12 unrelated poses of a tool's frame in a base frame.
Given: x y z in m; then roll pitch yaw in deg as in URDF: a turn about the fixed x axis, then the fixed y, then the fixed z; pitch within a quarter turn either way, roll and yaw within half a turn.
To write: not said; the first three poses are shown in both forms.
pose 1, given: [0.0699 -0.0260 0.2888 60.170 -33.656 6.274]
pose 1, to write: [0.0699 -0.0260 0.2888], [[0.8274 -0.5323 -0.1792], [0.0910 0.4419 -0.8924], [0.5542 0.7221 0.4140]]
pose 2, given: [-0.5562 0.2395 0.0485 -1.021 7.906 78.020]
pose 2, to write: [-0.5562 0.2395 0.0485], [[0.2056 -0.9786 0.0111], [0.9689 0.2051 0.1382], [-0.1375 -0.0176 0.9903]]
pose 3, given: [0.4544 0.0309 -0.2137 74.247 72.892 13.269]
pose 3, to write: [0.4544 0.0309 -0.2137], [[0.2863 0.8330 0.4735], [0.0675 0.4754 -0.8772], [-0.9558 0.2831 0.0799]]
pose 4, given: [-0.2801 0.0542 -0.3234 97.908 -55.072 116.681]
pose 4, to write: [-0.2801 0.0542 -0.3234], [[-0.2571 0.4876 0.8344], [0.5116 -0.6638 0.5455], [0.8199 0.5671 -0.0788]]
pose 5, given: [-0.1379 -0.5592 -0.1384 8.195 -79.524 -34.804]
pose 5, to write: [-0.1379 -0.5592 -0.1384], [[0.1493 0.4499 -0.8805], [-0.1038 0.8927 0.4385], [0.9833 0.0259 0.1800]]
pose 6, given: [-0.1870 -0.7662 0.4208 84.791 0.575 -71.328]
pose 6, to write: [-0.1870 -0.7662 0.4208], [[0.3201 0.0892 -0.9432], [-0.9473 0.0196 -0.3197], [-0.0100 0.9958 0.0908]]
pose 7, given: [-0.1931 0.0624 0.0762 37.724 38.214 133.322]
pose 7, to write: [-0.1931 0.0624 0.0762], [[-0.5391 -0.8351 0.1094], [0.5716 -0.2673 0.7758], [-0.6186 0.4807 0.6215]]
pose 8, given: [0.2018 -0.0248 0.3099 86.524 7.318 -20.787]
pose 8, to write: [0.2018 -0.0248 0.3099], [[0.9273 0.1404 -0.3470], [-0.3520 0.0116 -0.9359], [-0.1274 0.9900 0.0601]]
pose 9, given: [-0.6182 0.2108 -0.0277 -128.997 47.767 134.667]
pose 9, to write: [-0.6182 0.2108 -0.0277], [[-0.4725 0.8521 -0.2252], [0.4780 0.0331 -0.8777], [-0.7404 -0.5224 -0.4230]]
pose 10, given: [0.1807 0.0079 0.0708 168.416 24.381 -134.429]
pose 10, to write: [0.1807 0.0079 0.0708], [[-0.6376 -0.7576 0.1397], [-0.6504 0.6266 0.4294], [-0.4128 0.1829 -0.8923]]
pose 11, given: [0.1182 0.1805 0.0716 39.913 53.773 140.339]
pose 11, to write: [0.1182 0.1805 0.0716], [[-0.4550 -0.8880 -0.0668], [0.3772 -0.2601 0.8889], [-0.8067 0.3792 0.4533]]
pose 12, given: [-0.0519 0.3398 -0.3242 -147.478 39.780 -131.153]
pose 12, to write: [-0.0519 0.3398 -0.3242], [[-0.5057 -0.4085 0.7598], [-0.5787 0.8139 0.0524], [-0.6398 -0.4132 -0.6480]]
